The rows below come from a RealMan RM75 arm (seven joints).
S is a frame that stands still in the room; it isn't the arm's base.
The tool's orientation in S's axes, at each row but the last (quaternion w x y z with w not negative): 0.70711 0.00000 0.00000 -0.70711; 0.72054 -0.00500 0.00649 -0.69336; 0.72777 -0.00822 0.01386 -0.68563; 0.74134 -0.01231 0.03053 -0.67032
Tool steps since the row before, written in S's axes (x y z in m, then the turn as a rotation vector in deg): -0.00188 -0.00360 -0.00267 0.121 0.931 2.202; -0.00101 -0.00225 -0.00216 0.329 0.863 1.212; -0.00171 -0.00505 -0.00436 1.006 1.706 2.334; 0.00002 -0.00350 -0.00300 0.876 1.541 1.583
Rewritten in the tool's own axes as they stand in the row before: 0.00360 -0.00188 -0.00267 -0.931 0.121 2.202; 0.00221 -0.00106 -0.00217 -0.853 0.342 1.216; 0.00498 -0.00187 -0.00438 -1.664 1.033 2.352; 0.00357 -0.00016 -0.00291 -1.491 0.932 1.599
